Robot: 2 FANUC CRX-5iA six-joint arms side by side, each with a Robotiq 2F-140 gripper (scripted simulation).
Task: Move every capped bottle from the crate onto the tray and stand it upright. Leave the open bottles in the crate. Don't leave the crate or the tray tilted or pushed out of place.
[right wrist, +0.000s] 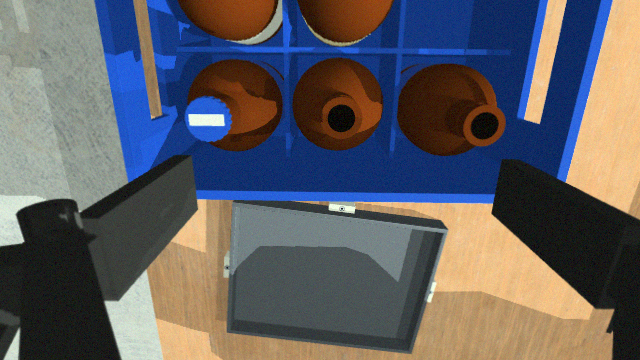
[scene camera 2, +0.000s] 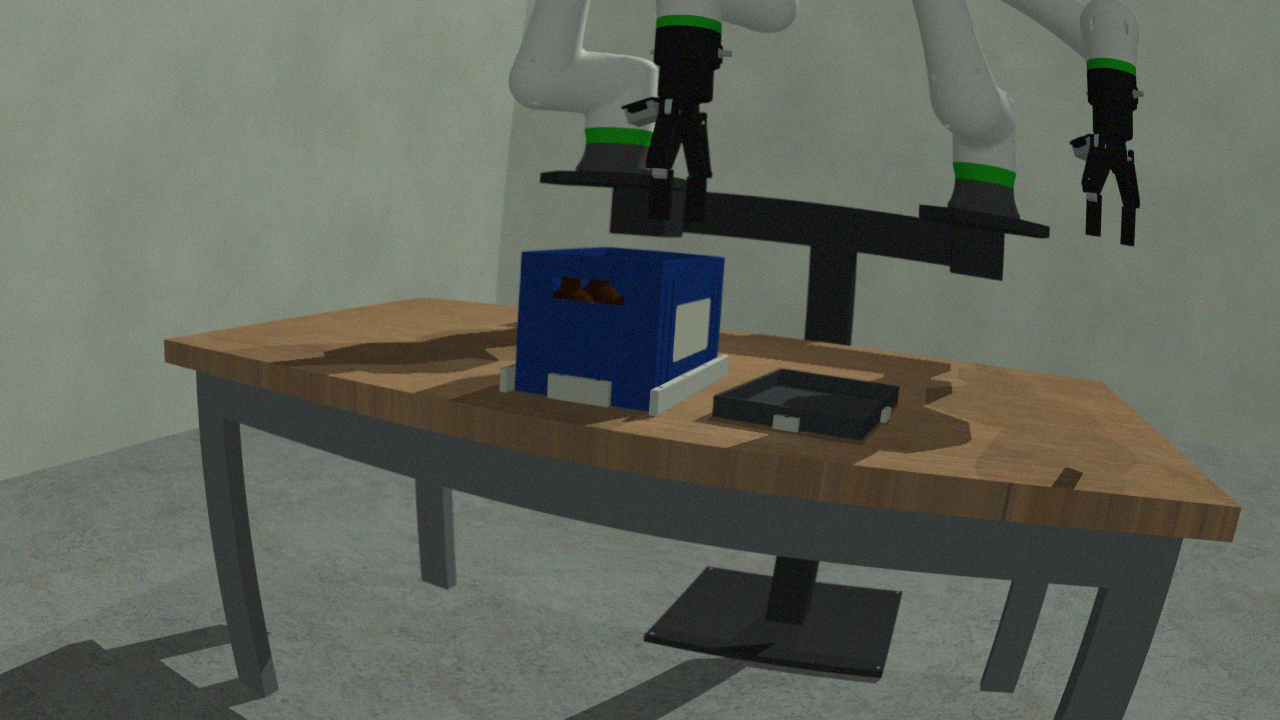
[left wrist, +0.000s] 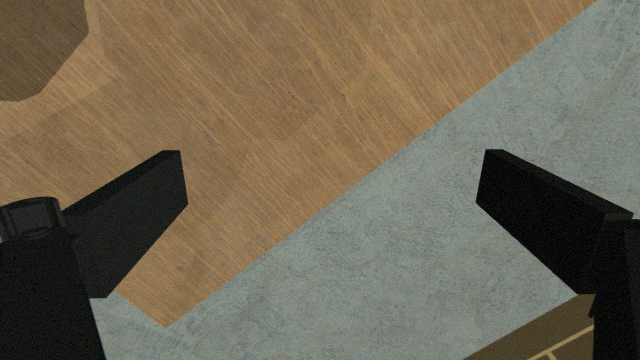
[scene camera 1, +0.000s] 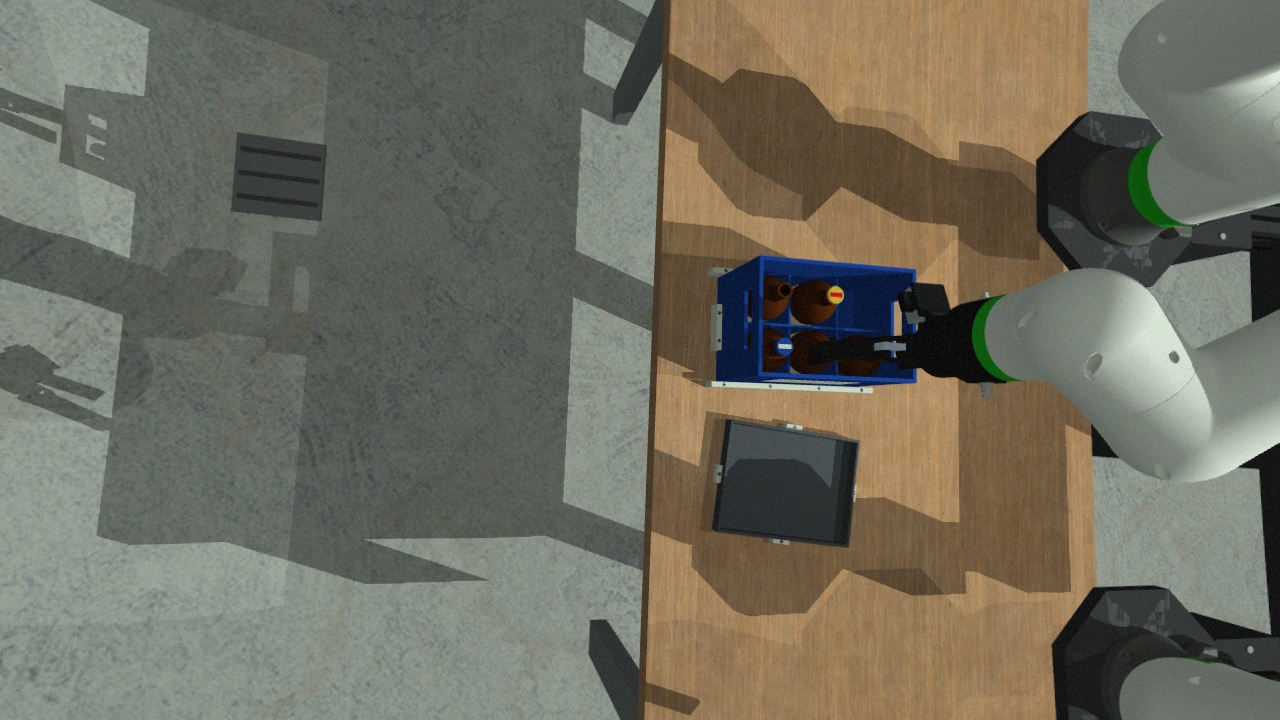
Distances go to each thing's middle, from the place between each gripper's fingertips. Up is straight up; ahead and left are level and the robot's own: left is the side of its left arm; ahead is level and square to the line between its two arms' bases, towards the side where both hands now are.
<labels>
Now: the yellow-capped bottle (scene camera 1: 810, 301) 11 cm to the right of my right hand (scene camera 2: 677, 220) and 15 cm below it. Round my right hand: blue crate (scene camera 2: 669, 325): 6 cm to the right, 15 cm below; blue-capped bottle (scene camera 1: 776, 348): 8 cm ahead, 2 cm to the right, 15 cm below; brown bottle (scene camera 1: 776, 293): 8 cm ahead, 11 cm to the right, 15 cm below.
I see the dark tray (scene camera 1: 779, 483) 47 cm to the right of my left hand (scene camera 2: 1110, 240), 29 cm below it and 20 cm ahead of it. From my left hand the other things lie so: blue crate: 74 cm to the right, 22 cm below, 20 cm ahead; then blue-capped bottle: 70 cm to the right, 28 cm ahead, 21 cm below; then yellow-capped bottle: 78 cm to the right, 21 cm below, 20 cm ahead.
</labels>
